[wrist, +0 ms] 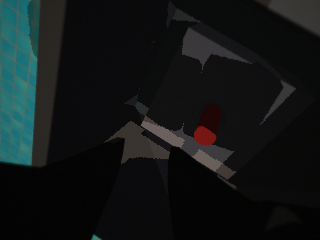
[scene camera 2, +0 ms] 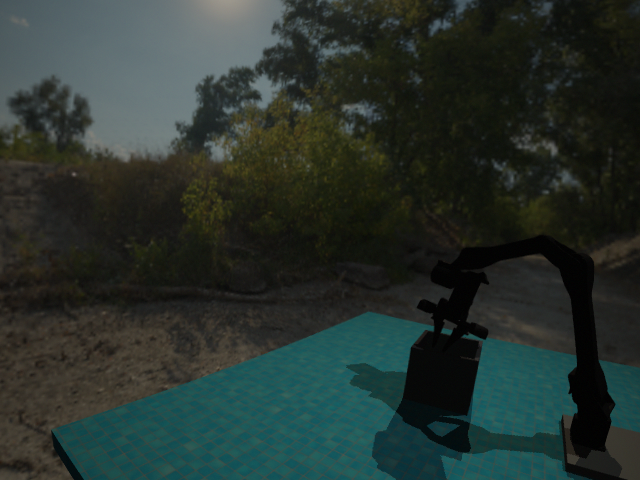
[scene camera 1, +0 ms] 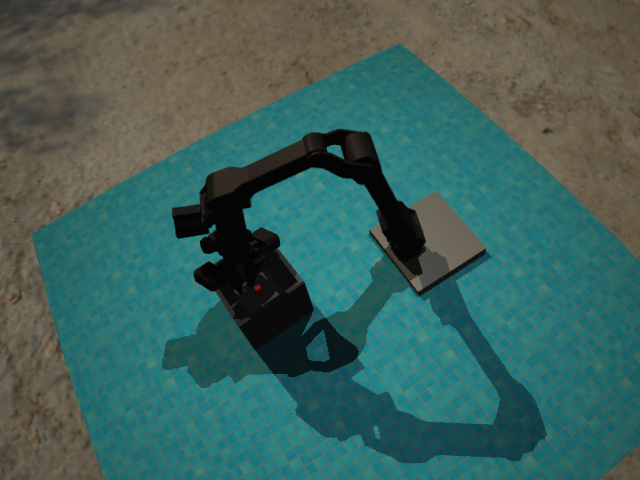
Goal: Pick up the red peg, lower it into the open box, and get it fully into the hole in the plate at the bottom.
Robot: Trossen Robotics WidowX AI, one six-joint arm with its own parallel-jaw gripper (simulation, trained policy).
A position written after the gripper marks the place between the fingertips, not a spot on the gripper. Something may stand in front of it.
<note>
In view: the gripper (scene camera 1: 245, 290), a dark box (scene camera 2: 446, 380) and a plate (wrist: 258, 99).
The dark box shows as well in the wrist view (wrist: 97, 75) and in scene camera 1 (scene camera 1: 267, 322). The gripper also shows in the wrist view (wrist: 147, 150) and in scene camera 2 (scene camera 2: 437, 349). Scene camera 2 does not show the plate, which is hidden by the dark box.
</note>
